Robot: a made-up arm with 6 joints.
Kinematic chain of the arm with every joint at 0, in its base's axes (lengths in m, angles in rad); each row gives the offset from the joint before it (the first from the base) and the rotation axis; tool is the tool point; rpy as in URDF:
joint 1: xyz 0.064 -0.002 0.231 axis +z
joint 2: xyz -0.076 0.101 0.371 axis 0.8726 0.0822 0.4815
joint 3: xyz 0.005 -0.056 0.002 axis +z
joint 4: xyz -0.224 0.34 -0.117 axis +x
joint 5: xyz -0.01 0 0.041 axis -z
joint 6: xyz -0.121 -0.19 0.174 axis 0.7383 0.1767 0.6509
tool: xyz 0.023 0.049 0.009 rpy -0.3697 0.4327 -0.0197
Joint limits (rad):
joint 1: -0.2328..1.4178
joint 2: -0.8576..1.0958
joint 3: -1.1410..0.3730
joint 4: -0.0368..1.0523
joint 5: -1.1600..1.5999
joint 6: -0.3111..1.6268
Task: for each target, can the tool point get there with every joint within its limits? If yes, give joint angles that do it. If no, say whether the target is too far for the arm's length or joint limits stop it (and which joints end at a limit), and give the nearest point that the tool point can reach.
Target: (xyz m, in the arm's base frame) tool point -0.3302 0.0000 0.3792
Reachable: yes | joints 1.0658 -0.6528 -0.7672 0.9635 0.3473 0.3068
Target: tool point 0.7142 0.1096 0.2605
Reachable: no: joint limits stop it (at a limit: joint 1, joint 2, joint 3, joint 4, joint 5) | nearest point 0.5205 0.3077 0.4406 | short by 0.330 m
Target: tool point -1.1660 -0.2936 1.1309
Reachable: no: too far | nearest point -0.5965 -0.1586 0.8418 | short by 0.653 m
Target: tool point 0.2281 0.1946 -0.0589
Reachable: no: joint limits stop it (at a limit: joint 1, joint 2, joint 3, joint 4, joint 6) | nearest point 0.1146 0.2577 0.3096 | short by 0.391 m
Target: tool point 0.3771 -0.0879 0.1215
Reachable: no: joint limits stop it (at a limit: joint 1, joint 2, joint 3, joint 6) | nearest point 0.0986 -0.2925 0.4035 | short by 0.446 m
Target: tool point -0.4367 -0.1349 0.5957
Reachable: yes | joints 0.8550 -0.0775 -0.2622 0.8964 0.7079 0.5124
